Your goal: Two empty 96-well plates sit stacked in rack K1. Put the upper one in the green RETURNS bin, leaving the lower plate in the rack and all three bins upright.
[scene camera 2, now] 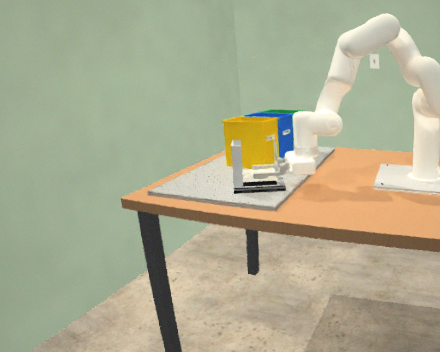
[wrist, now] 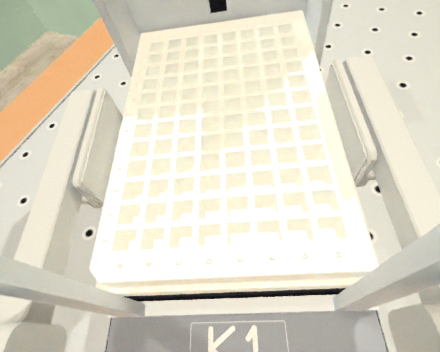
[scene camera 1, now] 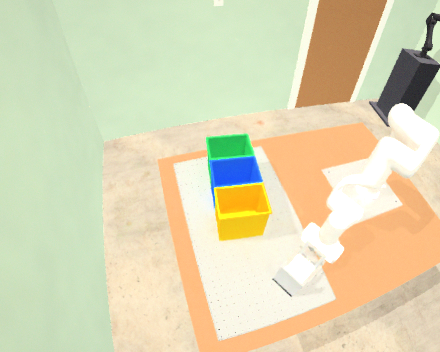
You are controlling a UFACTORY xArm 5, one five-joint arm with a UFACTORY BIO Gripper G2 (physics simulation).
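Frame: origin at the arm's base, x ahead, y left, z up, level; millimetres.
Where they show: hand at its tool point: point(scene camera 2: 259, 171) point(wrist: 219, 133) point(scene camera 1: 299, 268); arm's base at its link origin: point(scene camera 2: 424, 178) point(scene camera 1: 367, 189).
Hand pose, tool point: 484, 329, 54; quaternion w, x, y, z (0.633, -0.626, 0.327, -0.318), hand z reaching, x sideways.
Each offset is from my tool point to the top centre of the thing, as dx, dy, dz. Level surfaces: height alone.
The upper white 96-well plate {+12, +7, -4} point(wrist: 230, 155) lies in rack K1 {+3, +1, +95} point(scene camera 1: 286, 281) point(scene camera 2: 236, 165) point(wrist: 150, 332), its grid of wells facing up. The edge of the lower plate point(wrist: 230, 289) shows as a thin strip below it at the label side. My gripper point(scene camera 2: 265, 172) point(wrist: 226, 134) is open, with one finger beside each long side of the upper plate and a narrow gap on both sides; it holds nothing. The green bin {+187, -499, +129} point(scene camera 1: 230, 146) point(scene camera 2: 285, 111) stands upright at the far end of the bin row. Much of the plates is hidden in the scene views.
The blue bin {+184, -368, +129} point(scene camera 1: 236, 171) point(scene camera 2: 286, 142) stands upright between the green bin and the yellow bin {+182, -236, +129} point(scene camera 1: 242, 225) point(scene camera 2: 250, 142), which is also upright and nearest the rack. The rack's tall back wall point(wrist: 260, 17) rises beyond the plates. The perforated board {dz -51} point(scene camera 1: 240, 295) lies under the rack and bins.
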